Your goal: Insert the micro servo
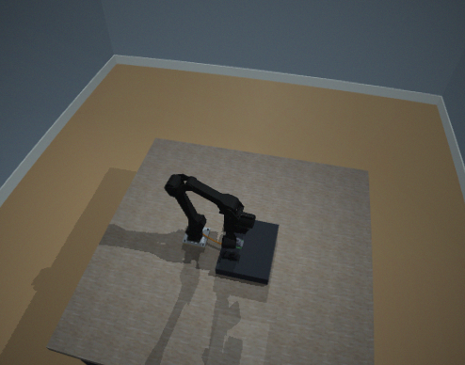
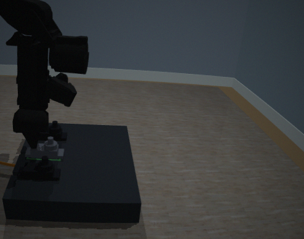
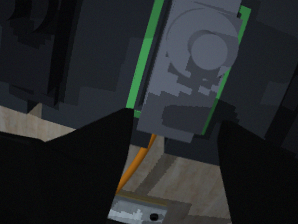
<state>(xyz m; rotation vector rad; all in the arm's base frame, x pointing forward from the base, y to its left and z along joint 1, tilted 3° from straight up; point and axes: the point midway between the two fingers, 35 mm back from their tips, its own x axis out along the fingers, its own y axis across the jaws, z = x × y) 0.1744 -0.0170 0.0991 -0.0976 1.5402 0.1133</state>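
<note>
Right now the dark deck is 130 mm ahead of my gripper tip and 50 mm below it.
</note>
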